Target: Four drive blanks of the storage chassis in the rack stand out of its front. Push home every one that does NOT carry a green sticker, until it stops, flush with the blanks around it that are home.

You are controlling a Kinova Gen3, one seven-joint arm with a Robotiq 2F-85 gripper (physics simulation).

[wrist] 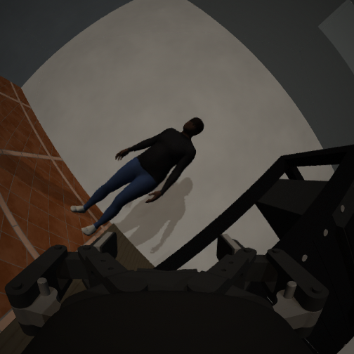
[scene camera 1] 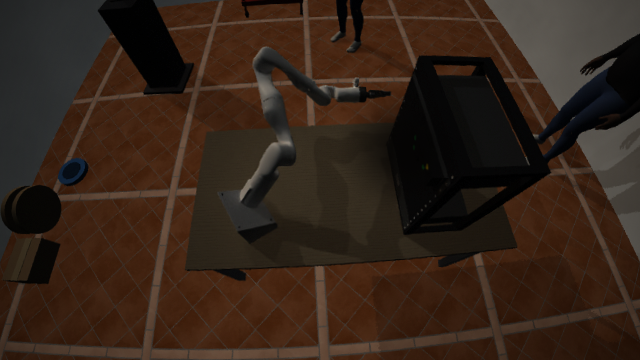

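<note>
The black rack [scene camera 1: 509, 120] [wrist: 220, 227] stands at the table's right end in the scene view and at the lower right in the wrist view. The storage chassis [scene camera 1: 425, 145] sits in it, its dark front facing the arm, with small green and yellow spots. The separate drive blanks, and which stand out, cannot be made out. My gripper [scene camera 1: 390, 93] [wrist: 166, 245] is open and empty. It is apart from the rack, to the left of the rack's far upper front part in the scene view.
The wooden table [scene camera 1: 340, 240] carries the arm's base plate [scene camera 1: 250, 220] and the rack. A person [scene camera 1: 590, 97] [wrist: 167, 155] stands beyond the rack. Another person's legs [scene camera 1: 350, 22] show at the back. A black cabinet [scene camera 1: 147, 45] stands at the back left.
</note>
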